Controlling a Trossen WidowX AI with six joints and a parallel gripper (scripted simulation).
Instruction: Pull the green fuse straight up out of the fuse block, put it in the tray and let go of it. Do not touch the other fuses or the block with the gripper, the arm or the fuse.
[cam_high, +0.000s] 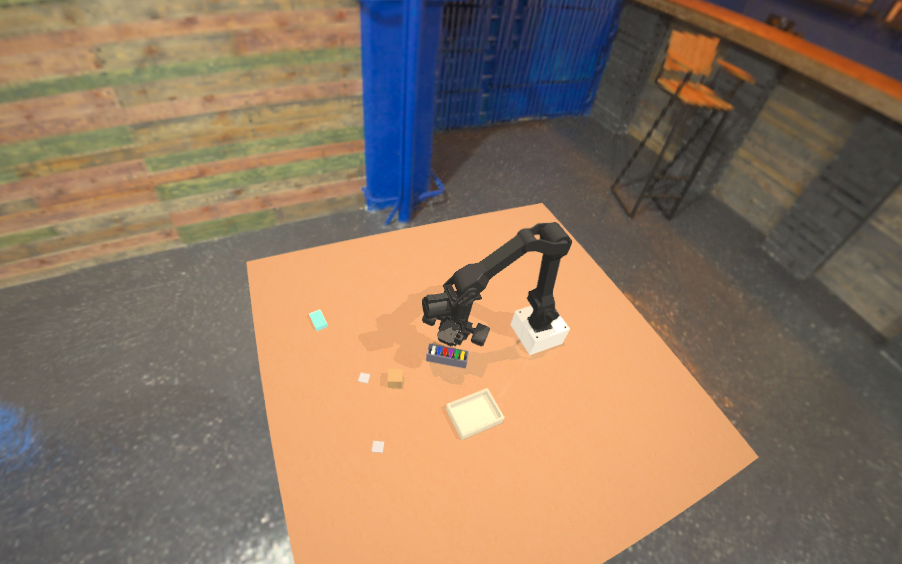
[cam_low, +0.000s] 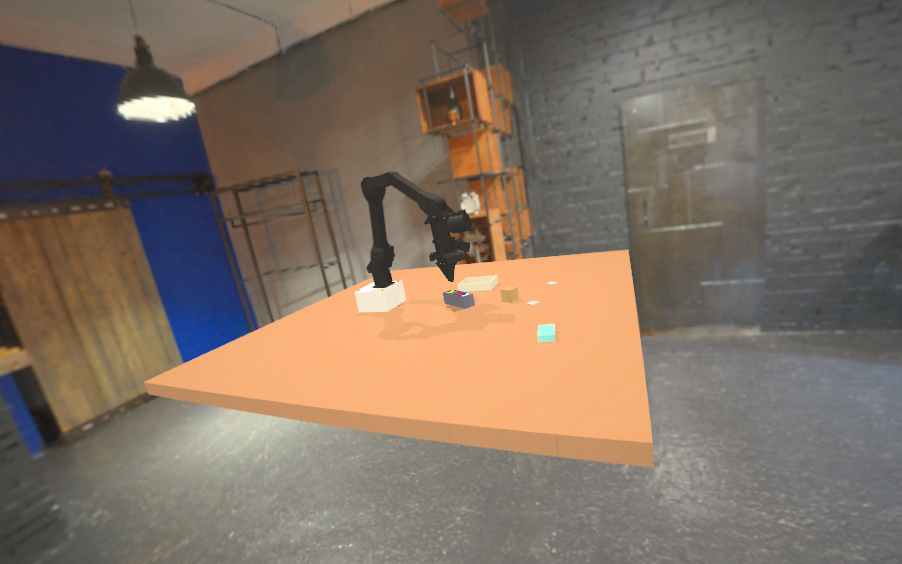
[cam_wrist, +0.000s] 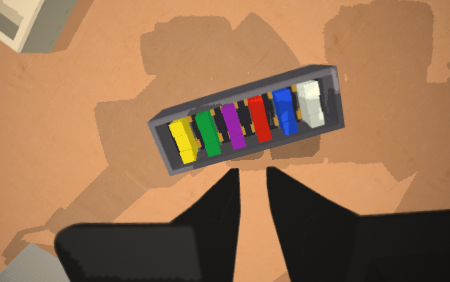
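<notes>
Now: gripper tip 10 mm past the green fuse, 20 mm to the right of it and 60 mm above it. The rest, counted from my gripper tip: cream tray 10 mm behind, 210 mm to the left, 80 mm below; tan cube 180 mm ahead, 50 mm to the left, 60 mm below; teal block 380 mm ahead, 230 mm to the right, 80 mm below.
</notes>
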